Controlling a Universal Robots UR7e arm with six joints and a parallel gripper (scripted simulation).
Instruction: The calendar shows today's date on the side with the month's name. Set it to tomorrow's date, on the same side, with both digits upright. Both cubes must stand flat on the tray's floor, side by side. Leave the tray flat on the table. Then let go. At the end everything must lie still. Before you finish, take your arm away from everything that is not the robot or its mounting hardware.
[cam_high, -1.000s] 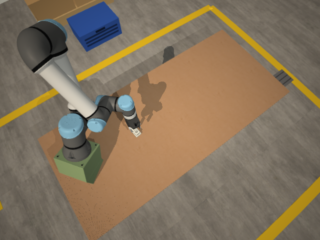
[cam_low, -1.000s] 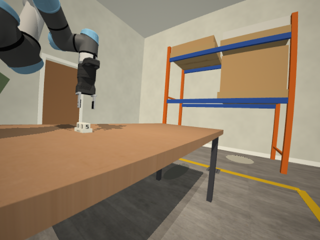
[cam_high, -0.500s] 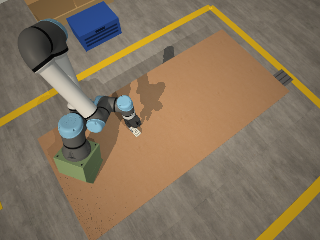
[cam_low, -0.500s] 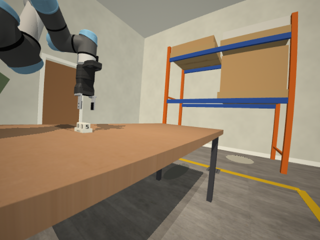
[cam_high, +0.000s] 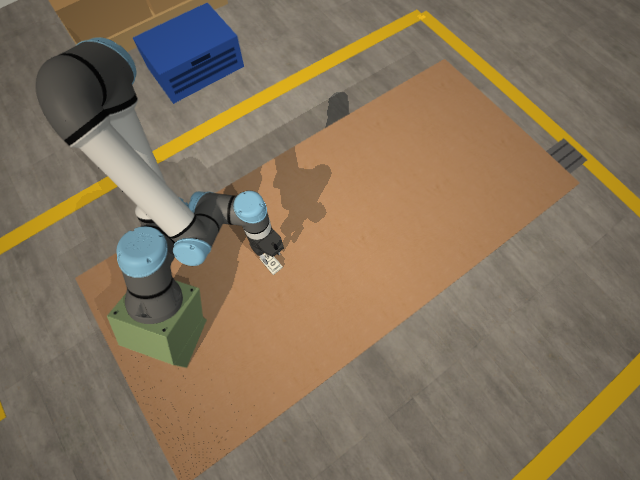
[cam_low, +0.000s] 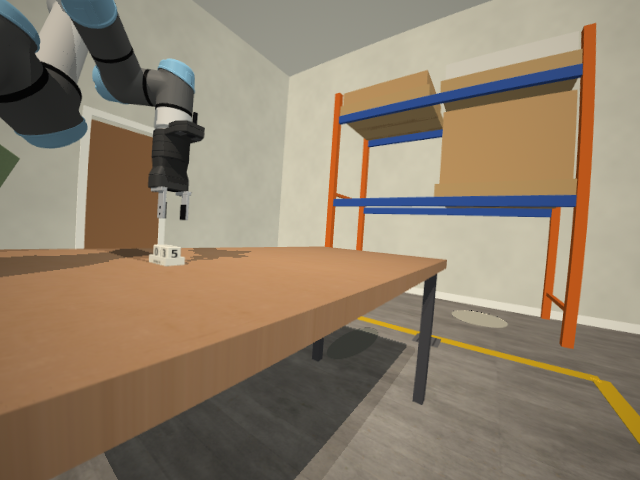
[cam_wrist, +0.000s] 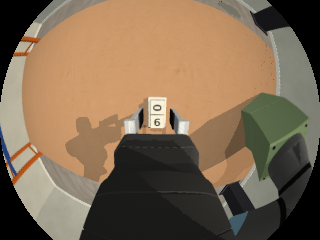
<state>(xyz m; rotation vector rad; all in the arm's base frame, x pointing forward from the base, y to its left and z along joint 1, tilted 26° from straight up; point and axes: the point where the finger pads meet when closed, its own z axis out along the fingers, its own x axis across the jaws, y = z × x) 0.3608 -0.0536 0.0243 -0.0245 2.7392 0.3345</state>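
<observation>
Now: hand 2 cm to the right of the white calendar tray and 11 cm above it.
</observation>
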